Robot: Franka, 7 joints.
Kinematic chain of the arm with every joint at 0, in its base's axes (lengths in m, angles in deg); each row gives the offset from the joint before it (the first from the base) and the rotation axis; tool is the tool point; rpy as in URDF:
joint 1: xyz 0 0 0.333 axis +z
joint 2: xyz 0 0 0 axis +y
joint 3: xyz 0 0 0.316 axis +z
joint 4: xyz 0.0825 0 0 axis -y
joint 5: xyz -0.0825 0 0.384 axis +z
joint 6: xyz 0 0 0 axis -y
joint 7: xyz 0.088 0 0 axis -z
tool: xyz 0 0 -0.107 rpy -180 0 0
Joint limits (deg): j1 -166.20..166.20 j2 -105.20..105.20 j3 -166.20..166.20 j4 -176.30..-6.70 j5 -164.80..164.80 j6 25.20..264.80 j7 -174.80..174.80
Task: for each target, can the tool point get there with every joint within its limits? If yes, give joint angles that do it. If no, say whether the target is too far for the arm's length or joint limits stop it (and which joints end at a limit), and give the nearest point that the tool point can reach.
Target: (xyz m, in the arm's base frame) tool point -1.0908 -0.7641 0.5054
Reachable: no: too far | nearest point -0.6968 -0.4881 0.4431 | short by 0.485 m
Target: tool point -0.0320 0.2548 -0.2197
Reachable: yes | joints 93.58 80.20 -0.56 -119.33 -38.13 155.34 41.86
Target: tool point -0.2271 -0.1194 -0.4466
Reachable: no: joint limits stop it (at a limit: joint 2) | nearest point -0.2304 -0.1211 -0.3603 | short by 0.086 m
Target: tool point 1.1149 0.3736 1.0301
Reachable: no: too far | nearest point 0.6997 0.2345 0.7705 | short by 0.509 m
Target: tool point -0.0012 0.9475 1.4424
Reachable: no: too far | nearest point -0.0007 0.5572 0.9854 | short by 0.601 m
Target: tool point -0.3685 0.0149 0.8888
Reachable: yes | joints 98.70 -32.37 38.10 -102.61 -27.77 229.56 -38.00
